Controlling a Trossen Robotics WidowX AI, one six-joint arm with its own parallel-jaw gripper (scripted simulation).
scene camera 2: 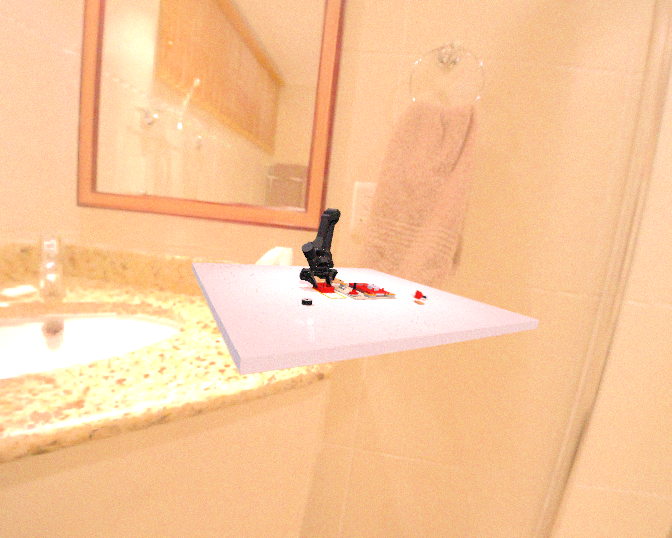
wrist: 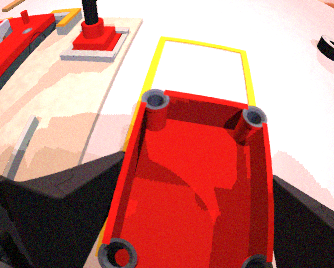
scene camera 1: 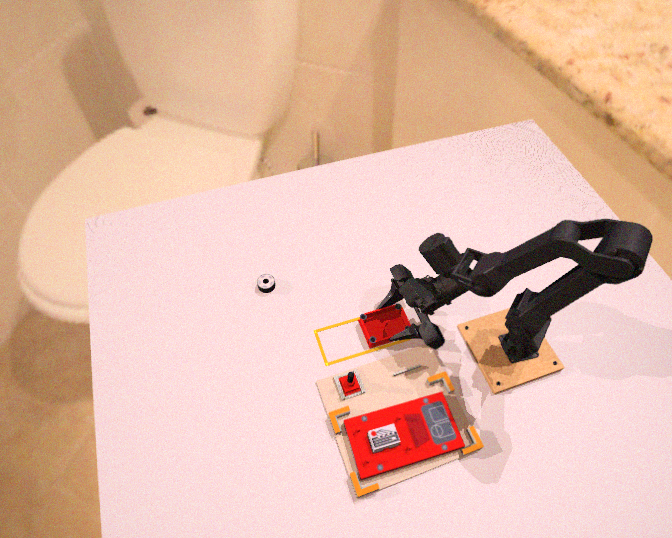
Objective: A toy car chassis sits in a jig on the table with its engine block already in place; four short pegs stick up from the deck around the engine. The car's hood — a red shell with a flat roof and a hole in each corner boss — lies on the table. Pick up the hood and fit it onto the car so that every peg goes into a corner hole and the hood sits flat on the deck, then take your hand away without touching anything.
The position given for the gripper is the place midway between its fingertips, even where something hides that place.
In view: the gripper [scene camera 1: 382, 325] and a red hood [scene camera 1: 378, 326].
The red hood is seen too in the wrist view [wrist: 197, 176]. The gripper is seen too in the wrist view [wrist: 199, 173].
